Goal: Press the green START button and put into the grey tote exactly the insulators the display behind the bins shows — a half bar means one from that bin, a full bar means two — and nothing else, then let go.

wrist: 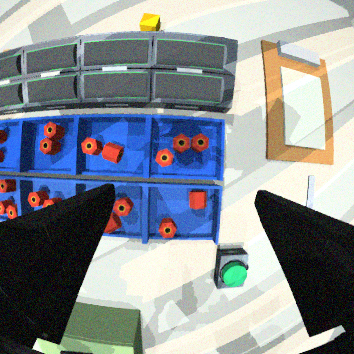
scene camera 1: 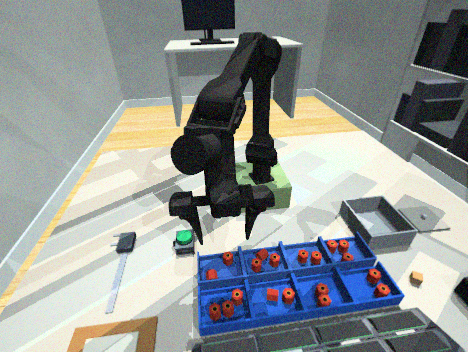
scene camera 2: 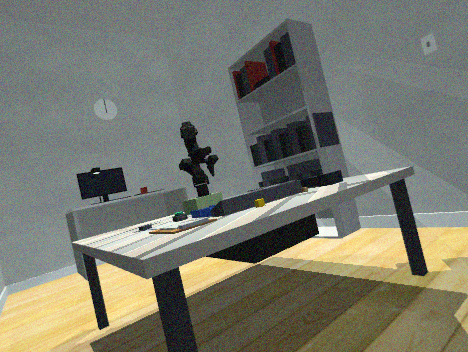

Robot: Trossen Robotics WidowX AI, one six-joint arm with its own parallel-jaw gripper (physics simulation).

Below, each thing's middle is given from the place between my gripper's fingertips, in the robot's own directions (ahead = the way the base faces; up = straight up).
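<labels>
With the display (scene camera 2: 225, 207), I find my hand 19 cm short of it, 12 cm to the right of it and 14 cm above it. Going by their middles, the display is the nearest to my hand of the things named here. The wooden board (wrist: 282, 53) is 11 cm ahead of my hand, 26 cm to the right of it and 16 cm below it. Counted from my hand again, the grey hand tool (scene camera 1: 126, 241) is 25 cm to the right, 16 cm behind and 16 cm below. And the grey square plate (scene camera 1: 414, 214) is 63 cm to the left of my hand, 1 cm behind it and 16 cm below it; of the things named here, going by their middles, the plate is the farthest from my hand.
</labels>
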